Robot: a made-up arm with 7 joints.
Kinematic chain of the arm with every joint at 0, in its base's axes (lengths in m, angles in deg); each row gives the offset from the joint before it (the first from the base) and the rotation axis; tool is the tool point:
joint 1: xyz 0 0 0.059 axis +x
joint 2: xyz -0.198 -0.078 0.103 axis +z
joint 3: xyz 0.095 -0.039 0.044 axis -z
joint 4: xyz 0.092 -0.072 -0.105 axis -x
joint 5: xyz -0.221 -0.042 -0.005 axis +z
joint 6: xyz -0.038 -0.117 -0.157 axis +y
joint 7: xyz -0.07 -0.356 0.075 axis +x
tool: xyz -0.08 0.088 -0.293
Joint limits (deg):
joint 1: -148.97..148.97
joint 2: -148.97..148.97
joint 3: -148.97..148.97
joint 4: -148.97..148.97
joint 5: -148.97..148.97
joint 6: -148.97..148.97
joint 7: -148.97..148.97
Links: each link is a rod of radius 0.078 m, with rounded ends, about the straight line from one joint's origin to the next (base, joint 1, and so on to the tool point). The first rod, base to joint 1, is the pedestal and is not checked.
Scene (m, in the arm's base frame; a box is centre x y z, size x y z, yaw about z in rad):
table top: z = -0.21
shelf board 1: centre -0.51 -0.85 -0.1 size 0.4 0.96 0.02 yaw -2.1
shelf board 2: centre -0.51 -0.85 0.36 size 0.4 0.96 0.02 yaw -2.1
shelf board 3: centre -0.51 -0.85 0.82 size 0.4 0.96 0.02 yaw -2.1
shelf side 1: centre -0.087 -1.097 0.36 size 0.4 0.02 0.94 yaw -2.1
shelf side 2: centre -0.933 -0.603 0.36 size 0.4 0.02 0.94 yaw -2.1
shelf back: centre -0.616 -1.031 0.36 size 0.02 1 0.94 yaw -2.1
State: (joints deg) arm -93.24 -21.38 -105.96 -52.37 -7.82 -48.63 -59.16
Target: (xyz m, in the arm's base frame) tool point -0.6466 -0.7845 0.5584
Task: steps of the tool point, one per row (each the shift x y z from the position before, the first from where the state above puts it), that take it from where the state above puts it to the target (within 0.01 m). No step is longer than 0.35 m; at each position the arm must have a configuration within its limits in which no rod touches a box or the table.
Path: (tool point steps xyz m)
1: -0.1418 -0.0445 0.1113
2: -0.2554 -0.0349 0.0288
3: -0.3118 0.0206 -0.0954

